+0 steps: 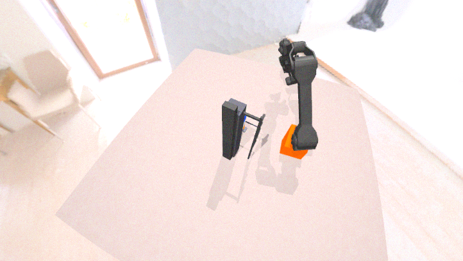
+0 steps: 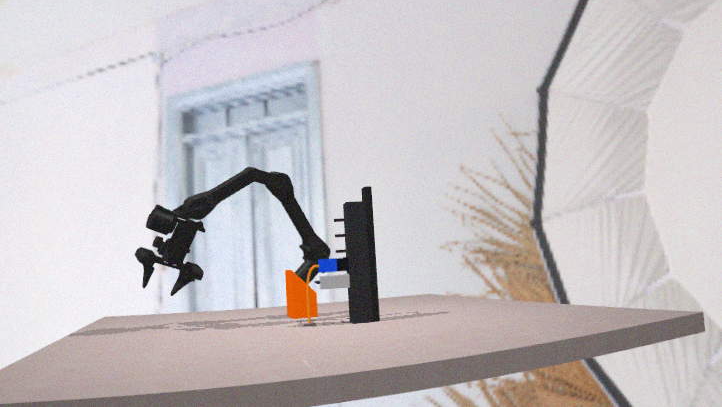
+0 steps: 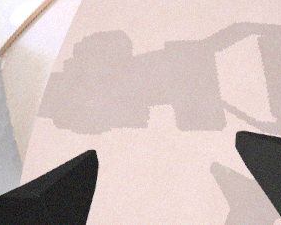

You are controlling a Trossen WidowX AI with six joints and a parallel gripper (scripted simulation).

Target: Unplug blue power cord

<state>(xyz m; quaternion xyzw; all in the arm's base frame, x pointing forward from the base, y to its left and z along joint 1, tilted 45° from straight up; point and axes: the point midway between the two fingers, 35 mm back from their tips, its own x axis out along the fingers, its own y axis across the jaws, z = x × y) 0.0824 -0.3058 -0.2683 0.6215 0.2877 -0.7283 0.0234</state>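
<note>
Right now my gripper tip is 19 cm short of the blue plug, 45 cm to the right of it and 6 cm below it. Also, from my gripper tip: black post 21 cm ahead, 55 cm to the left, 8 cm above.
</note>
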